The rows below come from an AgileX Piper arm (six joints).
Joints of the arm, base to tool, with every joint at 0 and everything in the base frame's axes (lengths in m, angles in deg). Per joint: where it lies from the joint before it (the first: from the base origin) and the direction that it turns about. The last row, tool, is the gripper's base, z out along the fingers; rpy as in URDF.
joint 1: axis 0 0 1 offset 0 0 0.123
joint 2: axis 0 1 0 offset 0 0 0
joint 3: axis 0 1 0 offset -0.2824 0 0.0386
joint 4: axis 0.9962 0 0.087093 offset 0.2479 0 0.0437
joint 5: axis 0 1 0 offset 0 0 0
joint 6: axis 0.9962 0 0.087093 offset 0.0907 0 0.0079
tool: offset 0 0 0 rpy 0 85 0
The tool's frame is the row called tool.
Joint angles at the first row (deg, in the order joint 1, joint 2, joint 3, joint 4, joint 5, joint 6):
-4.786 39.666 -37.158 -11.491 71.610 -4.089
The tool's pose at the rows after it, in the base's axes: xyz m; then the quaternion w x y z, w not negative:
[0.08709 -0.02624 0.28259 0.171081 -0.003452 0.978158 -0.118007]
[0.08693 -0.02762 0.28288 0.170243 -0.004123 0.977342 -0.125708]
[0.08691 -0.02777 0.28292 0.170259 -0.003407 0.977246 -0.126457]
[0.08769 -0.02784 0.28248 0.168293 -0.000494 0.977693 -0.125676]
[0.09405 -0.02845 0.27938 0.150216 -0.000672 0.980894 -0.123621]
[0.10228 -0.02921 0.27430 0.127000 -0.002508 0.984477 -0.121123]
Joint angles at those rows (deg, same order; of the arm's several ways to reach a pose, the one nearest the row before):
-5.382 39.666 -37.157 -11.995 71.608 -4.092
-5.429 39.666 -37.157 -12.887 71.609 -4.092
-5.427 39.665 -37.158 -12.993 71.611 -3.991
-5.422 39.945 -37.158 -12.995 71.611 -3.613
-5.428 42.219 -37.280 -12.993 71.610 -3.400
-5.430 45.174 -37.280 -12.992 71.393 -3.264

